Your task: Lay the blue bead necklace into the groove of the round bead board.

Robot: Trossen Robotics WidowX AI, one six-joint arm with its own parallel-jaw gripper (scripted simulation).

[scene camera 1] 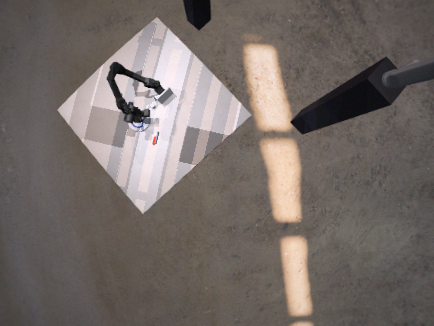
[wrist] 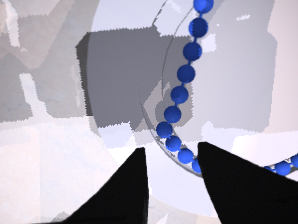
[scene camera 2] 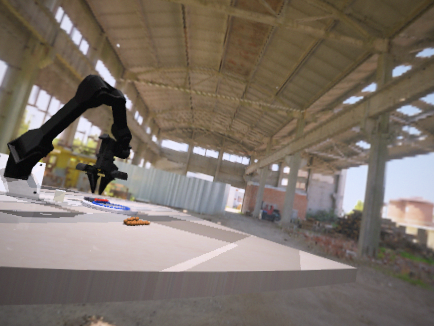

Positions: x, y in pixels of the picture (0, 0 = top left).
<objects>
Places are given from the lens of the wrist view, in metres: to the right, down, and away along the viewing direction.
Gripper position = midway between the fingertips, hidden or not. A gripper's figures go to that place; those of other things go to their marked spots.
my gripper (wrist: 171, 153): 0.01, 0.02, 0.11
round white bead board (wrist: 235, 102): 0.05, -0.01, 0.14
</objects>
